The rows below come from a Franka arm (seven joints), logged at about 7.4 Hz.
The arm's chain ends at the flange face. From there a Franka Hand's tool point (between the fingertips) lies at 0.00 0.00 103.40 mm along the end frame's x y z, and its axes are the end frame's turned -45 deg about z.
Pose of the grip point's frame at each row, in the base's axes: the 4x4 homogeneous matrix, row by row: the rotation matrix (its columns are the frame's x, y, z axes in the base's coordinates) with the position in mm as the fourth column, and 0 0 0 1 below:
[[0.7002, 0.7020, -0.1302, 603.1], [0.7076, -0.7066, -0.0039, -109.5], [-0.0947, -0.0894, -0.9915, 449.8], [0, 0, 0, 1]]
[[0.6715, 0.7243, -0.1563, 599.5], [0.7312, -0.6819, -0.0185, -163.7], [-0.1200, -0.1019, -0.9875, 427.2], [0, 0, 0, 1]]
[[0.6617, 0.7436, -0.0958, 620.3], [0.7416, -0.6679, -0.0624, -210.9], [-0.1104, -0.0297, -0.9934, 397.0], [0, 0, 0, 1]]
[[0.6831, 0.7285, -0.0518, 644.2], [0.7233, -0.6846, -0.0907, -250.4], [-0.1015, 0.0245, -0.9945, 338.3], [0, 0, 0, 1]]
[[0.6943, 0.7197, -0.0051, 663.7], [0.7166, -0.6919, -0.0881, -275.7], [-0.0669, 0.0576, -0.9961, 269.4], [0, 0, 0, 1]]
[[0.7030, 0.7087, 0.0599, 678.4], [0.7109, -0.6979, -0.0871, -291.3], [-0.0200, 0.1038, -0.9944, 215.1], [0, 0, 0, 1]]
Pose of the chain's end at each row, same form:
[[0.9915, 0.0013, -0.1302, 616.6], [0.0007, -1.0000, -0.0039, -109.1], [-0.1302, 0.0037, -0.9915, 552.3], [0, 0, 0, 1]]
[[0.9870, 0.0373, -0.1563, 615.7], [0.0349, -0.9992, -0.0185, -161.8], [-0.1569, 0.0128, -0.9875, 529.3], [0, 0, 0, 1]]
[[0.9937, 0.0579, -0.0958, 630.2], [0.0521, -0.9967, -0.0624, -204.4], [-0.0991, 0.0571, -0.9934, 499.7], [0, 0, 0, 1]]
[[0.9982, 0.0321, -0.0518, 649.6], [0.0274, -0.9955, -0.0907, -241.0], [-0.0544, 0.0891, -0.9945, 441.1], [0, 0, 0, 1]]
[[0.9998, 0.0180, -0.0051, 664.2], [0.0175, -0.9960, -0.0881, -266.6], [-0.0066, 0.0880, -0.9961, 372.4], [0, 0, 0, 1]]
[[0.9982, 0.0040, 0.0599, 672.2], [0.0092, -0.9962, -0.0871, -282.3], [0.0593, 0.0875, -0.9944, 317.9], [0, 0, 0, 1]]

